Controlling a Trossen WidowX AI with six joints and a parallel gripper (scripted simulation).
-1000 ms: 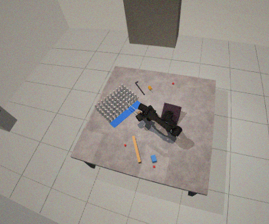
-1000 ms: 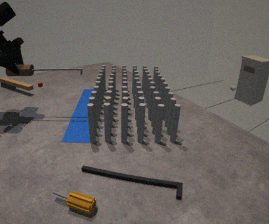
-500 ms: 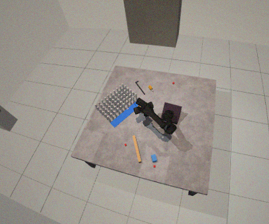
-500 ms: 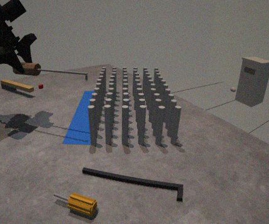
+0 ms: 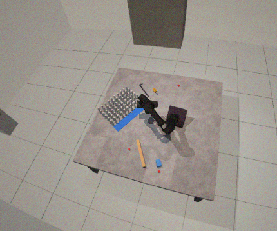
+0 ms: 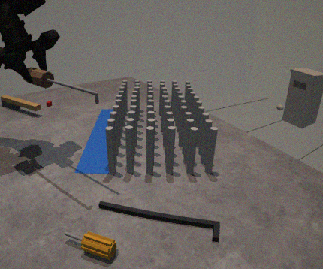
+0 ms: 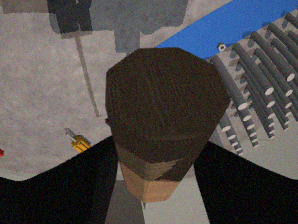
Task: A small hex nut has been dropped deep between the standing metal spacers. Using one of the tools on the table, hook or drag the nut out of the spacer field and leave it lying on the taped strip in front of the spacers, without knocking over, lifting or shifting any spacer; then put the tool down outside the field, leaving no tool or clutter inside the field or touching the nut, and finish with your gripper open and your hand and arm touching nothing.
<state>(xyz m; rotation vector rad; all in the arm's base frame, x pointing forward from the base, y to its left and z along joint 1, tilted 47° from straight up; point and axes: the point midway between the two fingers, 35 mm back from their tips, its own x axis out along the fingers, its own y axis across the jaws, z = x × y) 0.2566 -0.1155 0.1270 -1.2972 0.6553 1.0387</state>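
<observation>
Right now the brown-handled tool is 90 mm to the right of my gripper tip and 40 mm ahead of it. The rest, counted from my gripper tip: blue taped strip: 200 mm below, 170 mm ahead, 40 mm to the left; blue block: 460 mm to the left, 230 mm behind, 180 mm below; screwdriver: 340 mm to the right, 180 mm below, 10 mm behind.
</observation>
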